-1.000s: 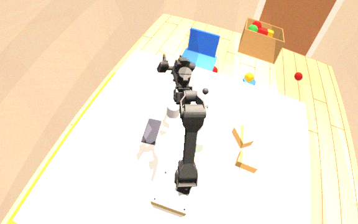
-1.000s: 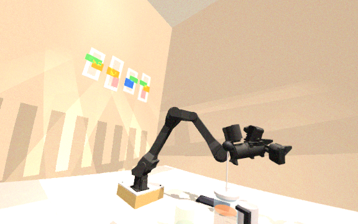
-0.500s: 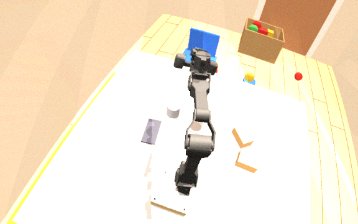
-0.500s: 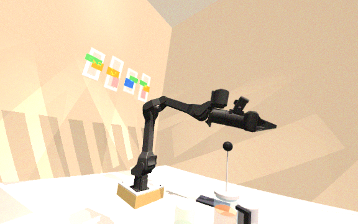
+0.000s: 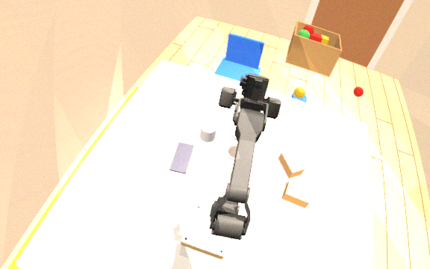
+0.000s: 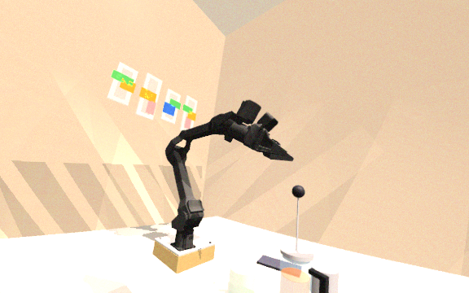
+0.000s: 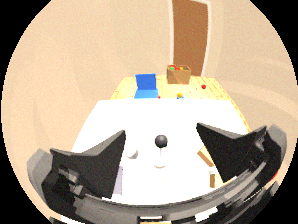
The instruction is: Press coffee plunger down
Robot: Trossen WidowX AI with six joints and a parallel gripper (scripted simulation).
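My gripper tip is now 4 cm short of the coffee press and 23 cm above it.
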